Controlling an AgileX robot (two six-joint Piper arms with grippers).
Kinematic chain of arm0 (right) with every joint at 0, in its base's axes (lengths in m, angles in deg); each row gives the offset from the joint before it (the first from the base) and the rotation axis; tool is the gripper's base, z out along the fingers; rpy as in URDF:
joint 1: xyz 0 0 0.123 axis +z
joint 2: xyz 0 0 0 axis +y
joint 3: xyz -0.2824 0 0.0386 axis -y
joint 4: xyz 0.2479 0 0.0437 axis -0.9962 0 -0.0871
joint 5: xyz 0 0 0 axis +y
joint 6: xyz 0.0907 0 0.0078 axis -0.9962 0 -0.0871
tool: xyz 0 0 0 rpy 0 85 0
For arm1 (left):
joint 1: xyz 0 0 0.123 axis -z
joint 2: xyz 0 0 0 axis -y
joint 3: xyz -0.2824 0 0.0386 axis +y
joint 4: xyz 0.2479 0 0.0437 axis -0.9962 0 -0.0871
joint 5: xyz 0 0 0 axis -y
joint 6: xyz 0.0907 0 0.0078 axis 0.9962 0 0.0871
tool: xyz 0 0 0 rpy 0 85 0
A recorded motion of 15 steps. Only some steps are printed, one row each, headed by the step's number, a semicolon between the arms.
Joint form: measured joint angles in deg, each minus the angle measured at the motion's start. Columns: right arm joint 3, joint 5, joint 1, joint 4, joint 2, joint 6; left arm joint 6, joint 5, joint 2, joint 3, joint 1, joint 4.
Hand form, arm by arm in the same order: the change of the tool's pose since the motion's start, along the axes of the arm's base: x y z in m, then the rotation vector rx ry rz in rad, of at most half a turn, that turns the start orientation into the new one. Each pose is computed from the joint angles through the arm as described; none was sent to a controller.
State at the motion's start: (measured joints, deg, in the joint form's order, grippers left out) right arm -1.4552 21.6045 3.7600 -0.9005 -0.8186 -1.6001; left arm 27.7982 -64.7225 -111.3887 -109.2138 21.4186 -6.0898
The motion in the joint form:
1: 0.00 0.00 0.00 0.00 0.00 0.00; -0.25 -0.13 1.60 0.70 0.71 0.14
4: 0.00 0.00 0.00 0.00 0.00 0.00; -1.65 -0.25 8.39 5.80 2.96 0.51
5: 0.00 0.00 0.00 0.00 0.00 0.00; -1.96 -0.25 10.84 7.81 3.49 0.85
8: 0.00 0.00 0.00 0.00 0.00 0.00; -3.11 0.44 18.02 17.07 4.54 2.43
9: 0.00 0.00 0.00 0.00 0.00 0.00; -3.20 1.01 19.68 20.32 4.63 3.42
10: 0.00 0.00 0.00 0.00 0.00 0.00; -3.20 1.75 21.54 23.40 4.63 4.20
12: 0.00 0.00 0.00 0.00 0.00 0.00; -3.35 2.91 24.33 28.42 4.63 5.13
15: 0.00 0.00 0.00 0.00 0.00 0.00; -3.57 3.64 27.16 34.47 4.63 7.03
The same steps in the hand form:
1: 0.0000 0.0000 0.0000 0.0000 0.0000 0.0000; -0.0080 -0.0027 0.0083 -0.0094 -0.0112 -0.0085
4: 0.0000 0.0000 0.0000 0.0000 0.0000 0.0000; -0.0417 -0.0063 0.0306 -0.0381 -0.0311 -0.0269
5: 0.0000 0.0000 0.0000 0.0000 0.0000 0.0000; -0.0535 -0.0054 0.0369 -0.0494 -0.0350 -0.0320
8: 0.0000 0.0000 0.0000 0.0000 0.0000 0.0000; -0.0888 0.0014 0.0357 -0.0741 0.0015 -0.0349
9: 0.0000 0.0000 0.0000 0.0000 0.0000 0.0000; -0.0973 0.0034 0.0294 -0.0829 0.0252 -0.0357
10: 0.0000 0.0000 0.0000 0.0000 0.0000 0.0000; -0.1061 0.0064 0.0250 -0.0916 0.0386 -0.0361
12: 0.0000 0.0000 0.0000 0.0000 0.0000 0.0000; -0.1197 0.0116 0.0159 -0.0996 0.0628 -0.0333
15: 0.0000 0.0000 0.0000 0.0000 0.0000 0.0000; -0.1362 0.0167 0.0009 -0.1128 0.1166 -0.0258

